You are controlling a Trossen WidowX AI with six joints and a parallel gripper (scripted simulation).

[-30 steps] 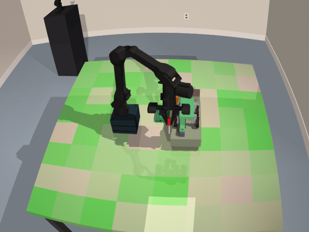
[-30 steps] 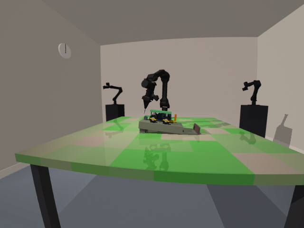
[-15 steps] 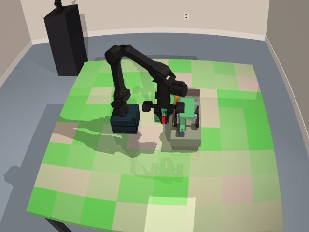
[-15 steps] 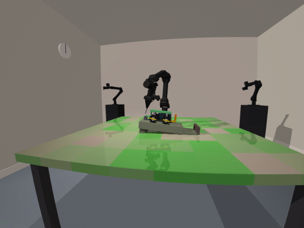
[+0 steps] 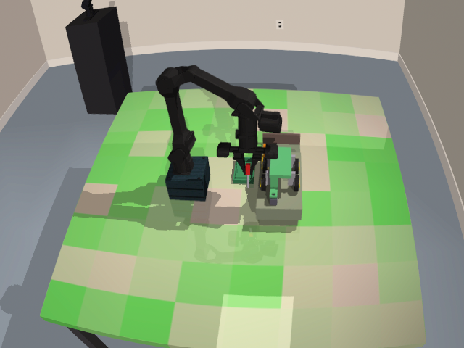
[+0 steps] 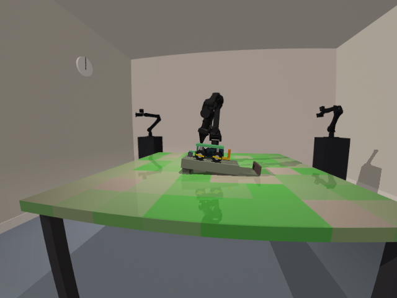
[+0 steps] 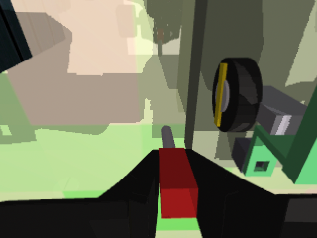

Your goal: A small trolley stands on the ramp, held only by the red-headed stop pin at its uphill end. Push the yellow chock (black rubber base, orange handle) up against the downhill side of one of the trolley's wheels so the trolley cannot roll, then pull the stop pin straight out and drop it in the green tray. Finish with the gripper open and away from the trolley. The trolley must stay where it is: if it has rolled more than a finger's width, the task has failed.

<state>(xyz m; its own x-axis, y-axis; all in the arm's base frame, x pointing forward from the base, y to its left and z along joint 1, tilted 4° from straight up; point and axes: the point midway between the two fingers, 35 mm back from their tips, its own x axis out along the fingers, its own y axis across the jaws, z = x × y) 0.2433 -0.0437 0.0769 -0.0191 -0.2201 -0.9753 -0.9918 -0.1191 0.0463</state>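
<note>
Right now my gripper tip is 5 cm past the green tray, 16 cm to the right of it and 16 cm above it. The rest, counted from my gripper tip: red-headed stop pin right at my gripper tip; trolley 10 cm ahead, 7 cm to the left, 4 cm below; grey ramp 10 cm ahead, 8 cm to the left, 11 cm below.
</note>
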